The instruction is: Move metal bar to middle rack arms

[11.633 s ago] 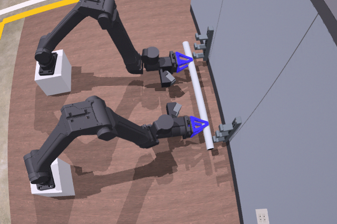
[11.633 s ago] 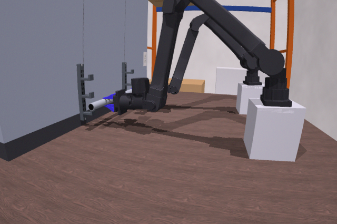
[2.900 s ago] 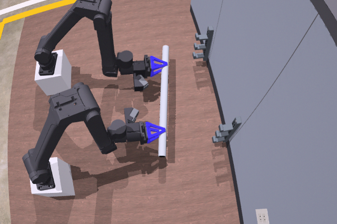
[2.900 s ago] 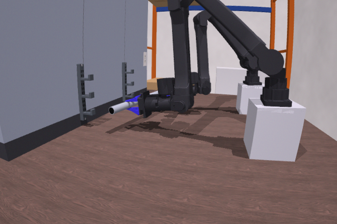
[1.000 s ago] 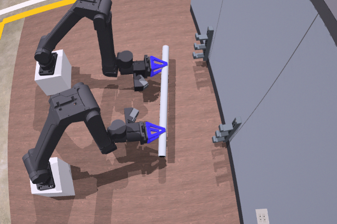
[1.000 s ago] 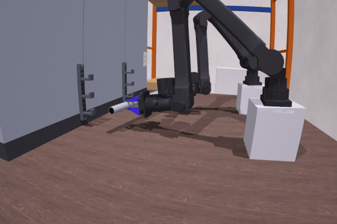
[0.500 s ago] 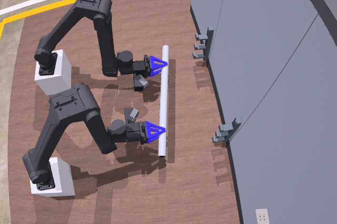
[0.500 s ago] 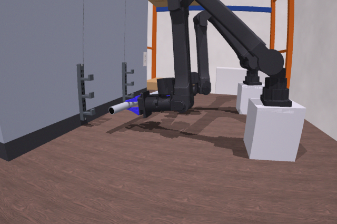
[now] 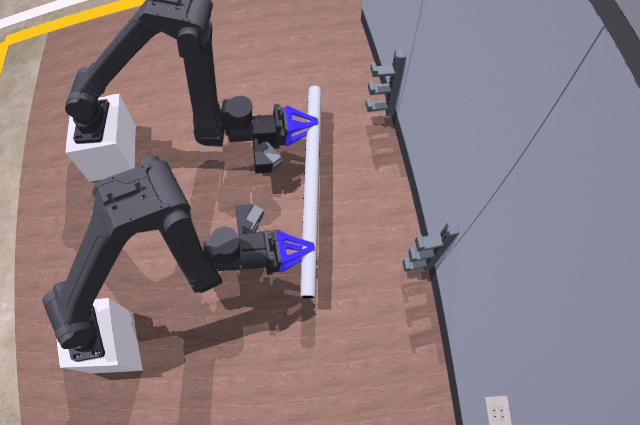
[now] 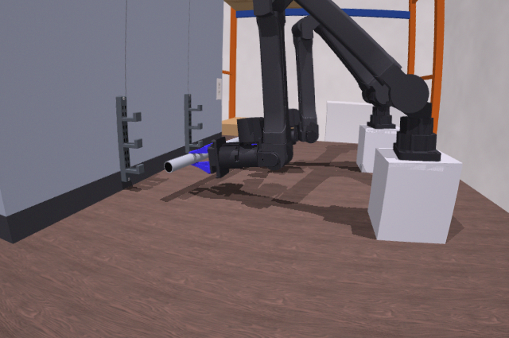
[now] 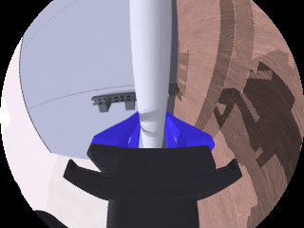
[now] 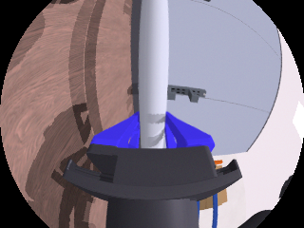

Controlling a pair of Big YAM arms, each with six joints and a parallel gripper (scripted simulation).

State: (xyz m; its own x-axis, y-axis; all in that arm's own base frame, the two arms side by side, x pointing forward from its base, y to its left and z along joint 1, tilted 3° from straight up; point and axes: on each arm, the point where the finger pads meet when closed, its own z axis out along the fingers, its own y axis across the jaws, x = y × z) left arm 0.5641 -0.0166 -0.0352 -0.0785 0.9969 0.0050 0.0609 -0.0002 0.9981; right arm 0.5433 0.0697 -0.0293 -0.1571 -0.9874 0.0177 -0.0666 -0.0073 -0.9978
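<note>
My right gripper is now 150 mm to the right of the metal bar and 20 mm short of it. The rest, counted from my right hand: grey wall panel 410 mm ahead, 340 mm above, 140 mm to the left.
</note>
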